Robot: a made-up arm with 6 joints. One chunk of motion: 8 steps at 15 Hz.
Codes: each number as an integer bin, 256 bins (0 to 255) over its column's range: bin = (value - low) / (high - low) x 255, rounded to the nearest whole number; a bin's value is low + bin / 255 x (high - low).
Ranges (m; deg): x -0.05..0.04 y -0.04..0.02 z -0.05..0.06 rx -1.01..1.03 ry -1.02..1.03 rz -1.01..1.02
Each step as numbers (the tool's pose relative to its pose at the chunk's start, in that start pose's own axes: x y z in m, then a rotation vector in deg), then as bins.
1 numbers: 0.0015 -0.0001 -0.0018 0.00 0.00 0.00
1 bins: 146 170 112 126 127 127
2 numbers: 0.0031 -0.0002 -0.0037 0.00 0.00 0.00
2 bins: 150 169 107 126 127 127
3 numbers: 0.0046 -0.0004 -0.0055 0.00 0.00 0.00
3 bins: 155 168 103 126 127 127
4 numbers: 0.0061 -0.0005 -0.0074 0.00 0.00 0.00
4 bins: 159 168 99 126 127 127
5 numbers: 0.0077 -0.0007 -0.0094 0.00 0.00 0.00
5 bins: 163 167 94 126 127 127
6 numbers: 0.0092 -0.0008 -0.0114 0.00 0.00 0.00
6 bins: 168 167 89 126 127 127
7 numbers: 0.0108 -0.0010 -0.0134 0.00 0.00 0.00
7 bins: 172 166 85 126 127 127
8 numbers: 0.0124 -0.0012 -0.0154 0.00 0.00 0.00
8 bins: 177 165 80 126 127 127
